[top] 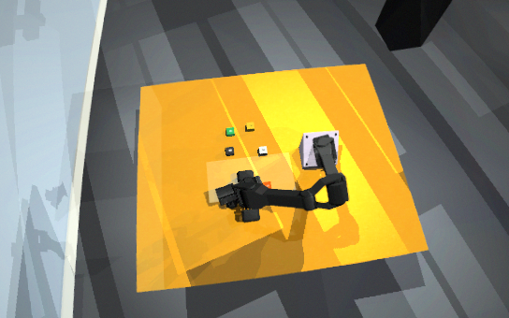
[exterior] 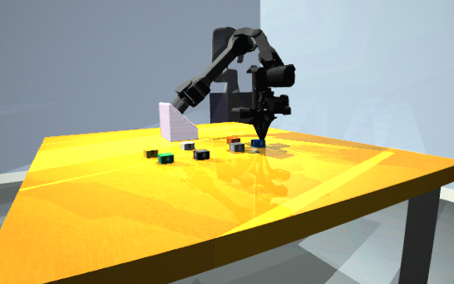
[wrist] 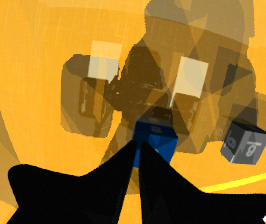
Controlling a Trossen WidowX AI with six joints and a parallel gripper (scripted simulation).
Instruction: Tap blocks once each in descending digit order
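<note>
The blue block is 1 cm to the right of my gripper tip and 1 cm below it. The rest, counted from my gripper tip: grey block: 10 cm to the right, 1 cm below; orange block: 9 cm behind, 5 cm to the right, 1 cm below; white block: 20 cm to the right, 11 cm behind, 1 cm below.
</note>
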